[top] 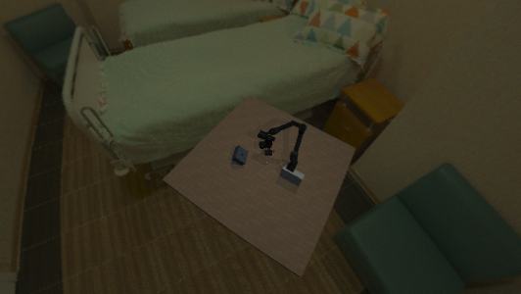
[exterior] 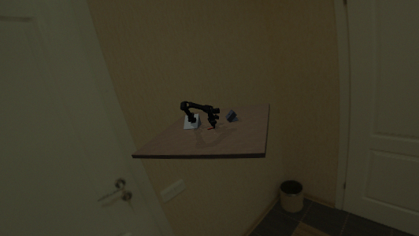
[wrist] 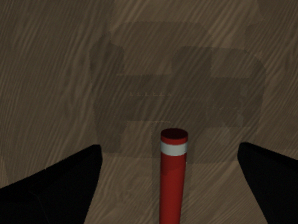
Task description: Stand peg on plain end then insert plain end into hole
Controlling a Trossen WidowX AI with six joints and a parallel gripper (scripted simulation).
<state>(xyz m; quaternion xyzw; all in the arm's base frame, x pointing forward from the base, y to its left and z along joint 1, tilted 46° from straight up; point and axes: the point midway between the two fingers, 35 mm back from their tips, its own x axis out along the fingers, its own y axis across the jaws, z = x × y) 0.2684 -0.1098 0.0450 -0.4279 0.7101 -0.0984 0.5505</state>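
Now: gripper tip 1 cm past the red peg and 1 cm to the left of it. The rest, counted from my gripper tip: dark blue sloped panel (17 cm ahead, 20 cm to the left, 5 cm above).
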